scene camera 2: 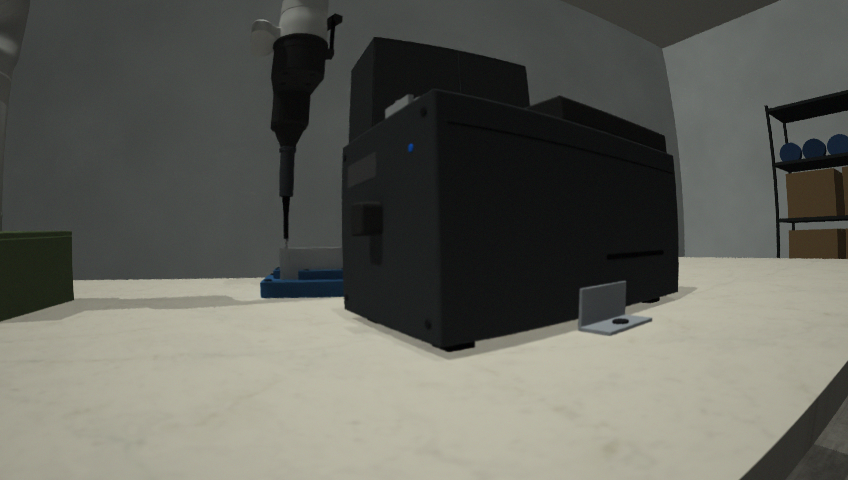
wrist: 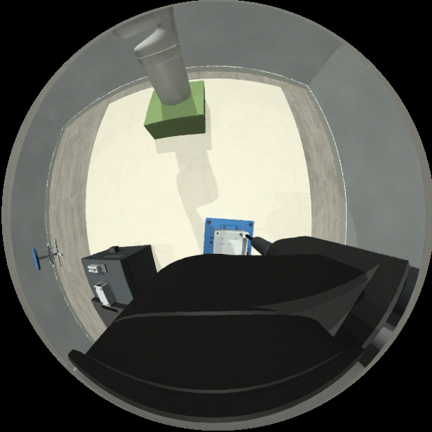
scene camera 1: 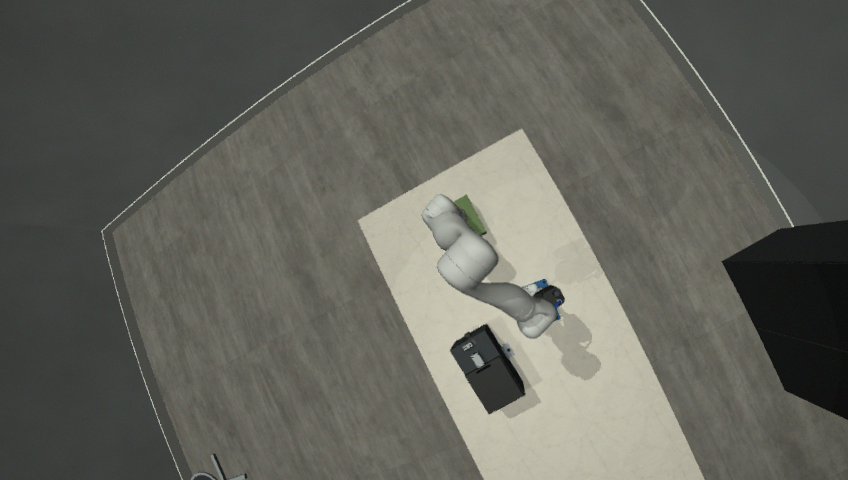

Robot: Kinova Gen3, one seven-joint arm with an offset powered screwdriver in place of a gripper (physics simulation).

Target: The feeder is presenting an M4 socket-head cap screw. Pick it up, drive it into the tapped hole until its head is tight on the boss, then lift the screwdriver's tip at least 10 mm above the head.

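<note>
My screwdriver (scene camera 2: 286,237) (wrist: 247,235) points straight down, its thin black bit over one corner of the pale housing (scene camera 2: 316,256) (wrist: 229,241). A tiny light cap screw (scene camera 2: 286,243) shows between the bit's tip and the housing's top, upright and in line with the bit. How deep it sits in the hole cannot be seen, and the hole itself is hidden. The housing lies in a blue fixture (scene camera 1: 542,282) (scene camera 2: 303,289) (wrist: 208,230). In scene camera 1 the arm hides the tip. The black feeder (scene camera 1: 498,386) (scene camera 2: 535,220) (wrist: 138,275) stands apart from the tip.
A green block (scene camera 1: 471,215) (scene camera 2: 35,267) (wrist: 177,125) stands by the arm's base. A small grey bracket (scene camera 2: 602,306) stands beside the feeder in scene camera 2. A shelf rack (scene camera 2: 775,196) with boxes and blue round things is in the background.
</note>
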